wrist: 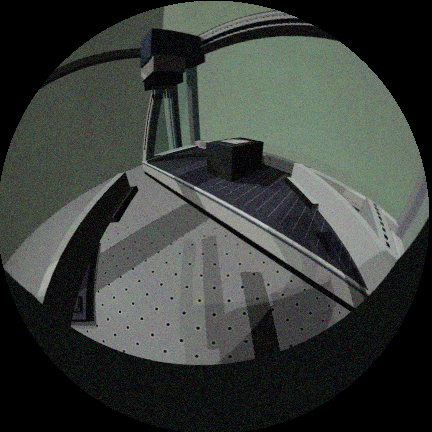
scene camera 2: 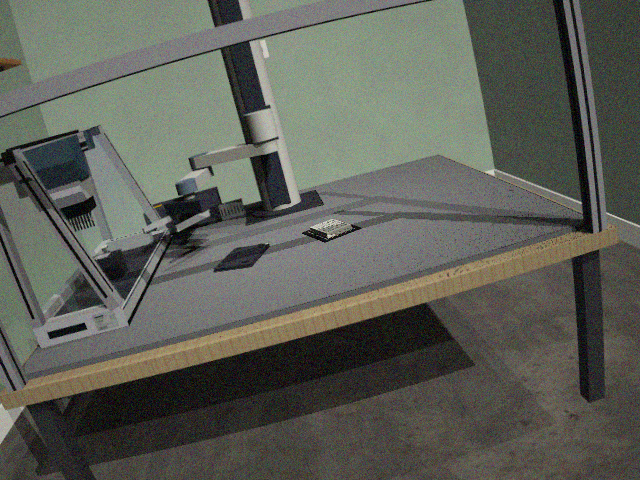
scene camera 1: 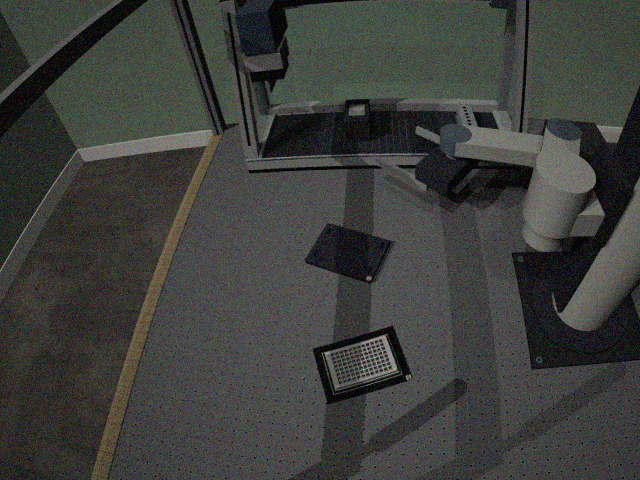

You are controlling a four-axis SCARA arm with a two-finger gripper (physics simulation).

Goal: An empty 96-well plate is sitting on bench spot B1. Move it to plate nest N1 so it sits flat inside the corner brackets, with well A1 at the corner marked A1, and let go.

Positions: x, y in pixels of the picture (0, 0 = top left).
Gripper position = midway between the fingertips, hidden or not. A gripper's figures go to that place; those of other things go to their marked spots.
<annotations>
My gripper [scene camera 1: 397, 144] is 107 cm from the lens. A flat black pad [scene camera 1: 318, 351] is 86 cm from the lens. A pipetting head [scene camera 1: 276, 60] is 104 cm from the lens. The marked spots on the flat black pad and the pipetting head are 68 cm apart.
</annotations>
